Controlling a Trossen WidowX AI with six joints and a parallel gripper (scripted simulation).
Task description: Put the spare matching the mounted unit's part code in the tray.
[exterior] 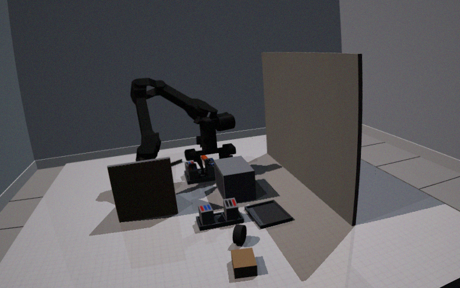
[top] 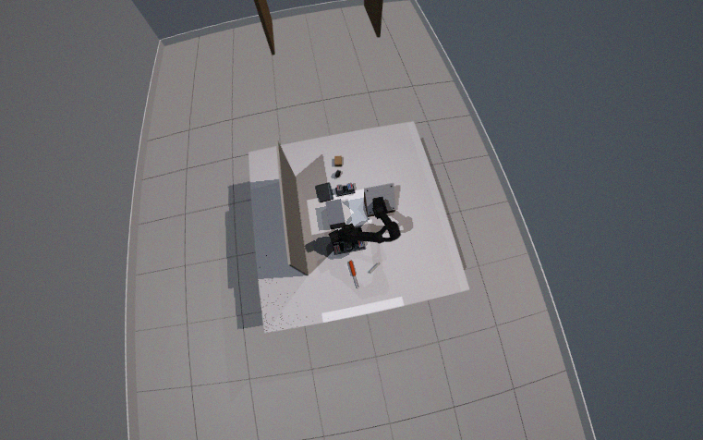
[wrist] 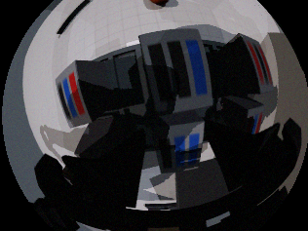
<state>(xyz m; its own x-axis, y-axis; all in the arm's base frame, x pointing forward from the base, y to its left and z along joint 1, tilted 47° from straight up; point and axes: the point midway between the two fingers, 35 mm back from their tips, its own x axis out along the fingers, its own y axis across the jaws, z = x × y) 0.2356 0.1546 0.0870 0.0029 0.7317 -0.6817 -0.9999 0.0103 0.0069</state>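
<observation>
Now: the black tray 90 mm ahead of my gripper tip, 360 mm to the right of it and 10 mm below it. Also, from my gripper tip: dark grey box: 50 mm ahead, 160 mm to the right, 30 mm above; rack: 50 mm behind, 340 mm to the right, 10 mm below; tall tan panel: 290 mm ahead, 170 mm to the right, 210 mm above.
</observation>
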